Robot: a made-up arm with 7 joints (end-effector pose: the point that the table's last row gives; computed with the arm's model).
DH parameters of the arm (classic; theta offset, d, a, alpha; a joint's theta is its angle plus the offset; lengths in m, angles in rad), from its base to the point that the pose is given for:
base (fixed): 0 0.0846 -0.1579 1.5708
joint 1: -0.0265 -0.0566 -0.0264 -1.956
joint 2: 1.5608 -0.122 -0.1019 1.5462
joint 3: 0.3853 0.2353 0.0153 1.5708
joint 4: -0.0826 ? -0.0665 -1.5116
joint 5: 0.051 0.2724 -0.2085 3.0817
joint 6: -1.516 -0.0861 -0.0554 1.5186
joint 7: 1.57 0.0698 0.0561 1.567
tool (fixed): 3.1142 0.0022 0 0
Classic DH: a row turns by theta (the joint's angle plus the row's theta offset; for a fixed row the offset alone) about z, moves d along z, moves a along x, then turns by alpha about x.
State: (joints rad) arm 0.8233 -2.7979 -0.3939 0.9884 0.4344 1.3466 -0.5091
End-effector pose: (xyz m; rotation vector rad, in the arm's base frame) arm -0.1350 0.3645 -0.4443 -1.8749 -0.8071 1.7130
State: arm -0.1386 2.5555 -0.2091 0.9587 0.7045 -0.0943 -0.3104
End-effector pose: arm -0.2571 0.3251 -0.5120 0.1685 1.4964 1.2533
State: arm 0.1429 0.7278 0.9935 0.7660 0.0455 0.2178 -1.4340
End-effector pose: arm 0.1852 -0.0644 -0.4672 0.4917 2.1438 0.3288
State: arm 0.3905 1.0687 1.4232 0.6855 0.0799 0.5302 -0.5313
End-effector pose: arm 0.0971 0.1430 -0.4600 0.2957 1.4203 0.4847
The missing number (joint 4, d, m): 0.052
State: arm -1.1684 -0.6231 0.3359 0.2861 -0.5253 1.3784 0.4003
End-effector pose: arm -0.1126 -0.6249 -0.0100 -1.6655 0.9534 0.5156
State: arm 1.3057 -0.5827 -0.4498 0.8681 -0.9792 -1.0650 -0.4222
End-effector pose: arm -0.3527 -0.4704 0.0724 0.8793 -1.0333 -1.1953
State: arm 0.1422 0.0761 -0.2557 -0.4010 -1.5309 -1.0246 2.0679
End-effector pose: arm 0.4887 0.0105 0.1493 0.0972 -2.0357 1.1506
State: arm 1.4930 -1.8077 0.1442 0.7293 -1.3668 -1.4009 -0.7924
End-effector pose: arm -0.1504 -0.2614 -0.4735 2.3387 -1.1601 -0.5850
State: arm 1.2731 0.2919 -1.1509 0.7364 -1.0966 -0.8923 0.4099
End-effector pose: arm -0.2803 -0.0910 0.5269 -1.1518 -1.7957 -0.9886
